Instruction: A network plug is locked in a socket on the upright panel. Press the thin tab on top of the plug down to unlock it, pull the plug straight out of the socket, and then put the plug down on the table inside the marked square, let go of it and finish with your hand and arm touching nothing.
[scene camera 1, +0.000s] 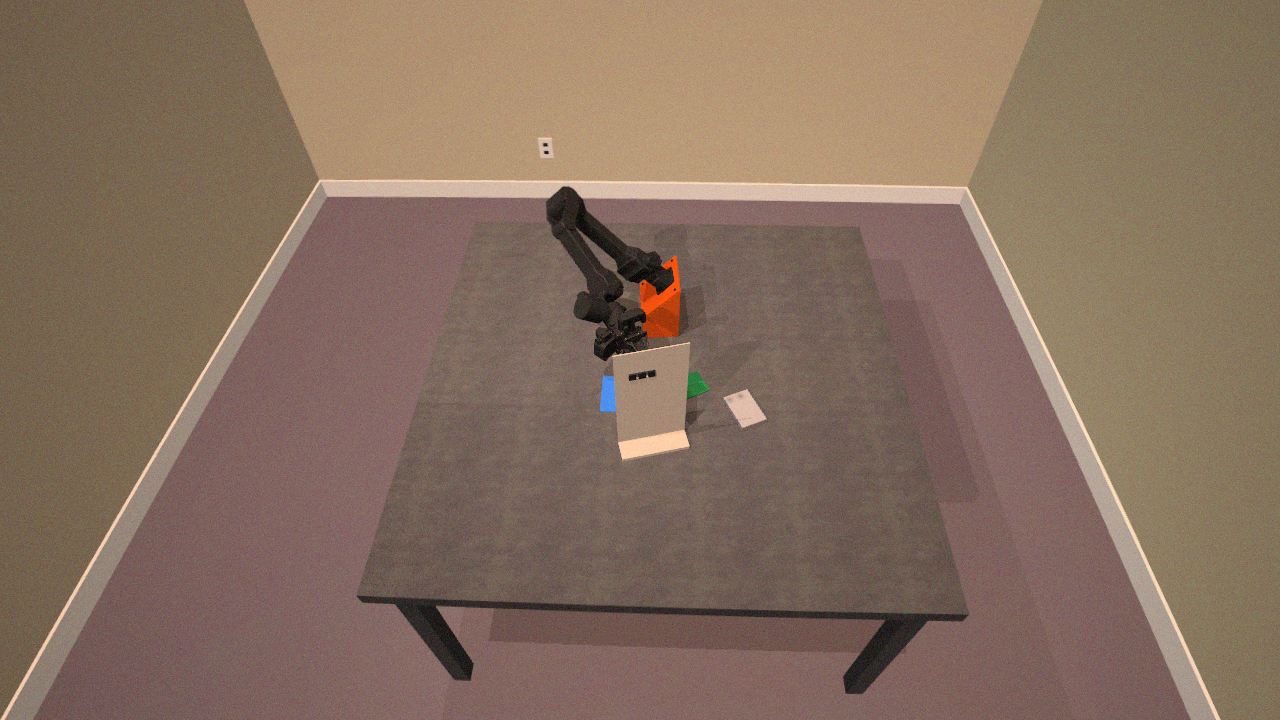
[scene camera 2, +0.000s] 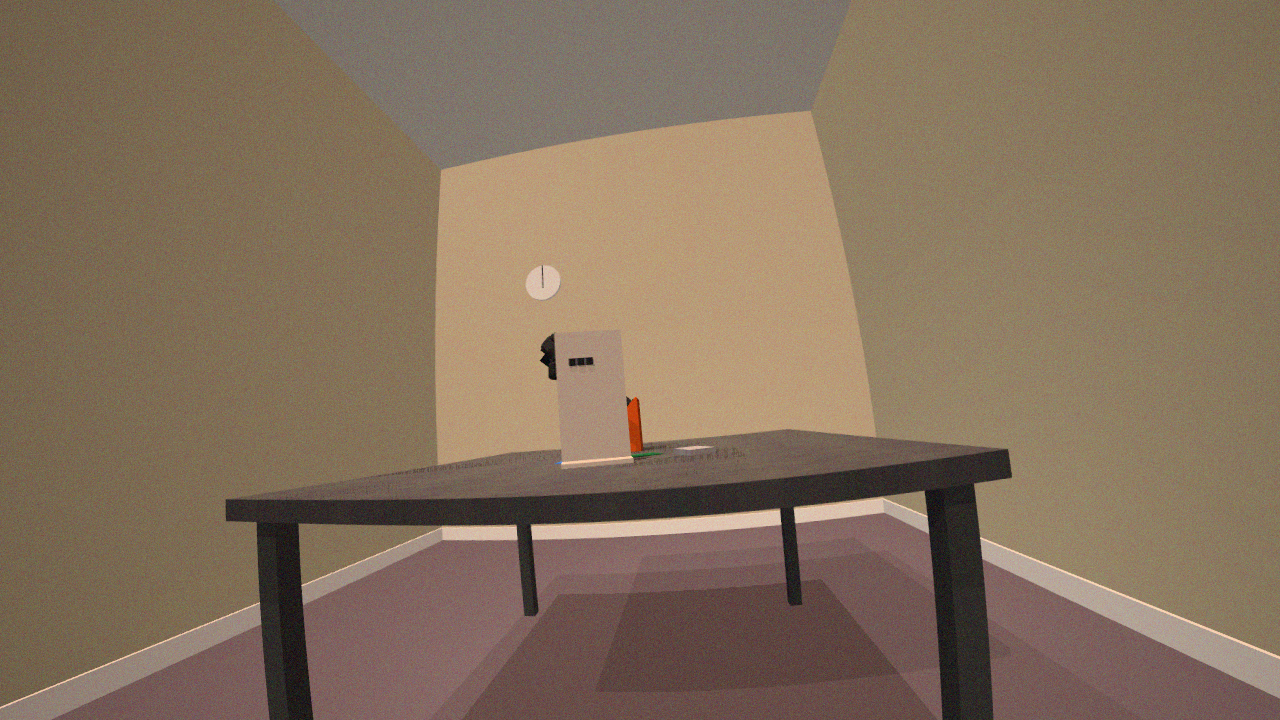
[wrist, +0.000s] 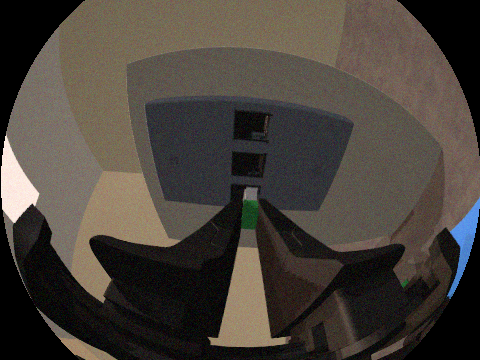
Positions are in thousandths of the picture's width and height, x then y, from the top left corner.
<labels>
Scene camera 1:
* my gripper: 507, 509
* beige panel: 508, 537
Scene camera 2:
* beige panel: 464, 599
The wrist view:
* my gripper: 520, 568
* beige panel: 718, 449
</labels>
